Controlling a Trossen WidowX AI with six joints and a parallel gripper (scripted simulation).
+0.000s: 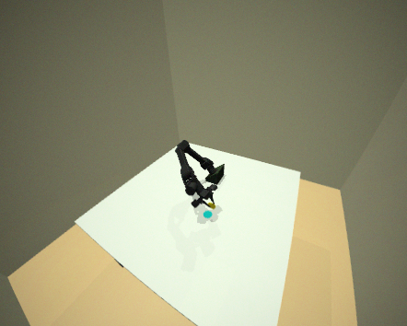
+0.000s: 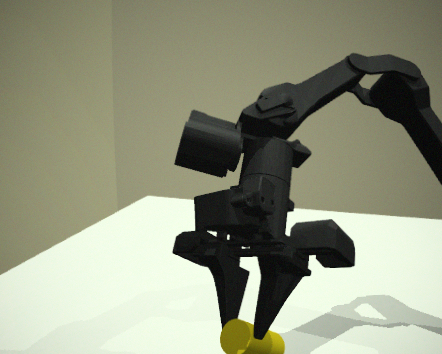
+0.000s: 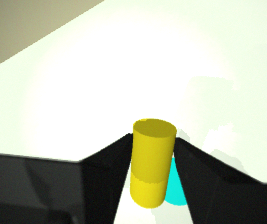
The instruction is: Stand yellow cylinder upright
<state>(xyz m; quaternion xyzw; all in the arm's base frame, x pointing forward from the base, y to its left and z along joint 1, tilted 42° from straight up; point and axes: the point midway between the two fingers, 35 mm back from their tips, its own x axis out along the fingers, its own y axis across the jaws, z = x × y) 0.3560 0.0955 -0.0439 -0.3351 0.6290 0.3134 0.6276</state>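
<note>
The cyan circle lies 1 cm behind my gripper tip, 4 cm to the right of it and 11 cm below it. Round my gripper tip: yellow tall cylinder: 1 cm behind, 1 cm to the right, 2 cm below.
</note>
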